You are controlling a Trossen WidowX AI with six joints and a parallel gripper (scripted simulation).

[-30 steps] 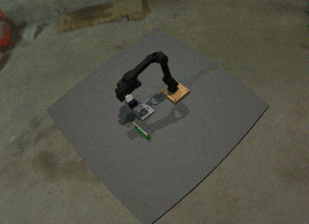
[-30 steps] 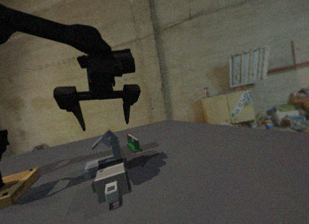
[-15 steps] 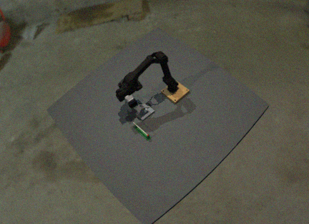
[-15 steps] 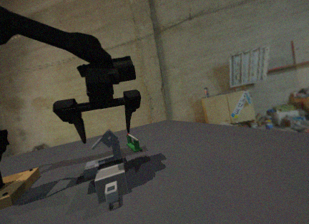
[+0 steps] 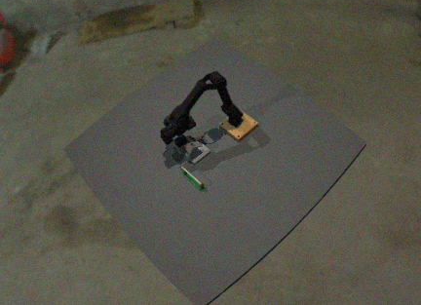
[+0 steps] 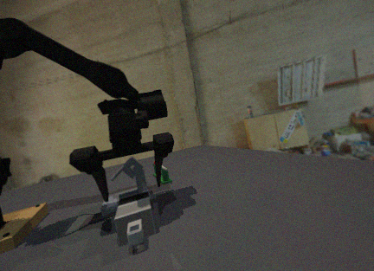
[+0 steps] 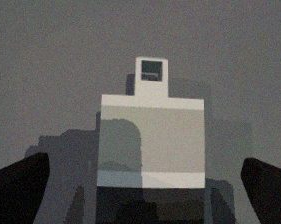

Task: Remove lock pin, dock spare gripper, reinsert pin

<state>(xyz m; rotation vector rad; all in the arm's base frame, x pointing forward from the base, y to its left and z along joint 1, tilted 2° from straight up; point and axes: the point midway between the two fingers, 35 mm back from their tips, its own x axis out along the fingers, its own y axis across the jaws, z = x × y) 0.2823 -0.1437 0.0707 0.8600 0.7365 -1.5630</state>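
Now: gripper tip 1 cm past the spare gripper, 1 cm to the left of it and 4 cm above it. The rest, counted from my gripper tip: mount: 1 cm ahead, 14 cm to the left, 1 cm below.
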